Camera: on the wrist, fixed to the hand. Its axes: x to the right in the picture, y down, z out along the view.
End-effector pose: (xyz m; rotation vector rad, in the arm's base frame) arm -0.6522 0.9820 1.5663 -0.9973 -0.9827 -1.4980
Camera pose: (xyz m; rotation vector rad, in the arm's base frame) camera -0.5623 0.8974 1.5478 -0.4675 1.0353 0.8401
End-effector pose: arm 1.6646 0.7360 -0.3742 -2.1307 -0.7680 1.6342
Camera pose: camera 1.7586 0.6611 -0.4076 1.0932 -1.9831 -0.0351
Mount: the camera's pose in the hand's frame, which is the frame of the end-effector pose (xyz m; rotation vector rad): -0.0019 0.0980 -0.0772 0.2009 0.8045 2.9303
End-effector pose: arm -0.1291 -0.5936 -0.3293 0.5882 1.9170 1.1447
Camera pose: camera -0.1930 -0.5865 -0.2224 -1.4828 0.1163 -0.9655
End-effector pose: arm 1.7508 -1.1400 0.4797 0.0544 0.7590 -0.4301
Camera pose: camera 1.7379 -1.0345 0.4144 1.3516 0.6272 2.4300
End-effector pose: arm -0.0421 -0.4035 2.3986 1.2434 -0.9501 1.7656
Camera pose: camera -0.1590 -0.3777 2.3636 1.1494 0.7945 -1.2919
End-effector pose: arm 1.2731 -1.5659 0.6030 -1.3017 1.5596 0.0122
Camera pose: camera 1.1500 -1.5695 0.5830 -1.8578 -2.0333 -0.9375
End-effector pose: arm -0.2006 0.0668 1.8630 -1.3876 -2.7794 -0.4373
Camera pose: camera -0.1318 0.1019 1.9610 -2.1174 0.9472 -0.1594
